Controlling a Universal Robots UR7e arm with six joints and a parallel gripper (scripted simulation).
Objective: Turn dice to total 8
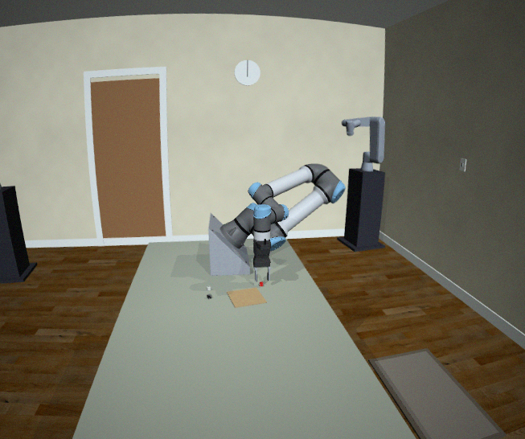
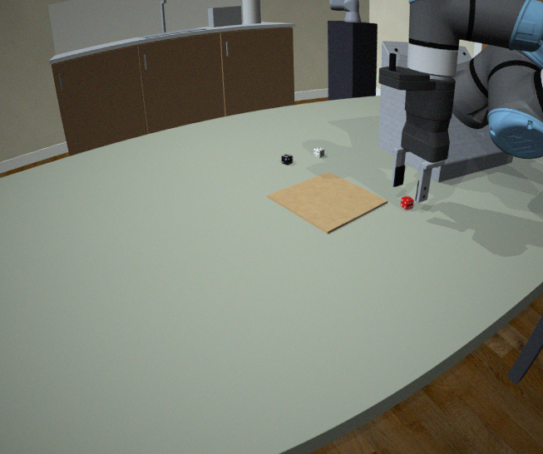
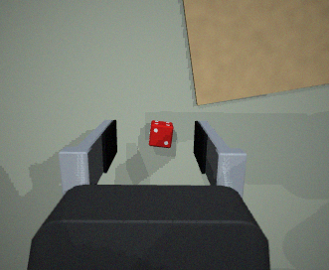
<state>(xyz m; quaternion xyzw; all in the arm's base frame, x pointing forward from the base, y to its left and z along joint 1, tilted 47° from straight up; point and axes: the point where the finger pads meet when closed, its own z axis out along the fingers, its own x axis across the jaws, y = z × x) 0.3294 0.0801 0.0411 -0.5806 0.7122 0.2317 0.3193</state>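
The red die lies 40 mm below my hand. Also, from my hand: tan mat: 90 mm ahead, 100 mm to the right, 40 mm below; white die: 20 mm behind, 250 mm to the right, 40 mm below.
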